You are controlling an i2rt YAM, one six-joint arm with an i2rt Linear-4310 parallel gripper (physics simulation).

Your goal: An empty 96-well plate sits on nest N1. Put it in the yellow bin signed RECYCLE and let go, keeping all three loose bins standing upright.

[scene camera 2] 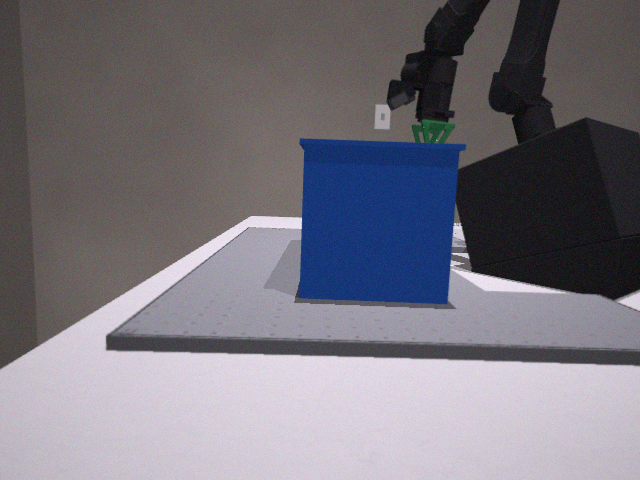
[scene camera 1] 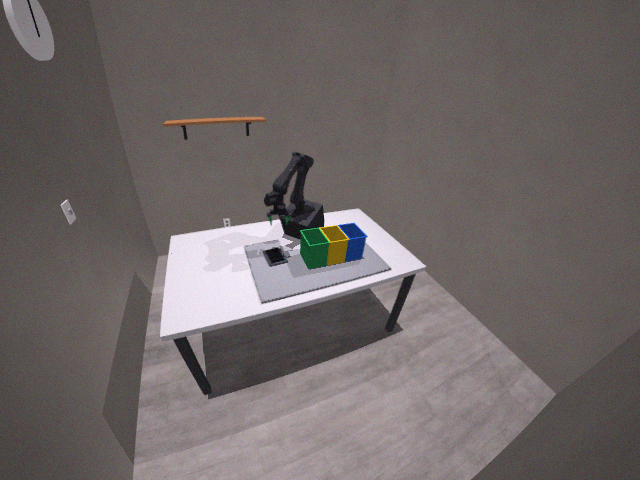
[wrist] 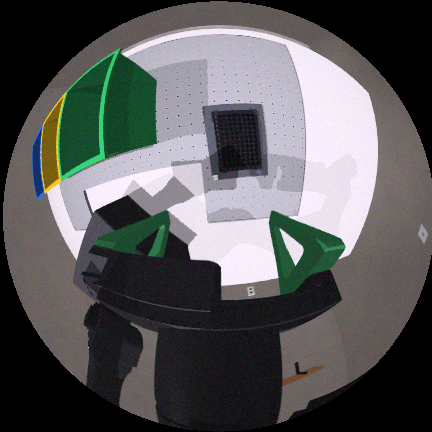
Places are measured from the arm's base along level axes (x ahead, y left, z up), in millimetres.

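Where they show: gripper, fingertip midpoint: [scene camera 1: 278,225] [wrist: 219,215]; arm's base, origin of the base link: [scene camera 2: 541,152] [scene camera 1: 301,210].
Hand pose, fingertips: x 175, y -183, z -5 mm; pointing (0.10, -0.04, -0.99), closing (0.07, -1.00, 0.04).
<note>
Things, the pixels of their top centre, and the offset from my fingertips. Level surfaces: height alone.
- black 96-well plate, middle of its top: [wrist: 238,139] [scene camera 1: 275,254] dx +73, dy -38, dz -166 mm
- yellow bin, middle of its top: [scene camera 1: 333,233] dx +128, dy +328, dz -12 mm
- green bin, middle of its top: [wrist: 75,112] [scene camera 1: 314,236] dx +141, dy +198, dz -12 mm
- blue bin, middle of its top: [scene camera 2: 375,145] [scene camera 1: 352,230] dx +116, dy +458, dz -12 mm
- grey perforated board, its level: dz -192 mm
- white table, its level: dz -205 mm
The black 96-well plate [scene camera 1: 275,255] [wrist: 237,141] lies in the grey nest [scene camera 1: 281,264] [wrist: 208,142] on the pegboard, left of the bins. My gripper [scene camera 1: 278,219] [wrist: 219,215] is open with nothing between its green fingertips. It hangs high, on the robot-base side of the plate; in the scene camera 2 view its fingers [scene camera 2: 433,132] show partly above the blue bin's rim. The yellow bin [scene camera 1: 337,250] [wrist: 51,150] stands upright between the green bin [scene camera 1: 314,254] [wrist: 134,102] and the blue bin [scene camera 1: 355,246] [scene camera 2: 378,227] [wrist: 37,162]. The RECYCLE sign cannot be read.
The grey perforated board [scene camera 1: 294,288] [scene camera 2: 232,320] [wrist: 252,60] lies on the white table [scene camera 1: 206,304] [scene camera 2: 310,413] [wrist: 335,100]. The black robot base [scene camera 1: 305,219] [scene camera 2: 542,206] stands behind the bins. A wooden shelf [scene camera 1: 214,121] is on the wall.
</note>
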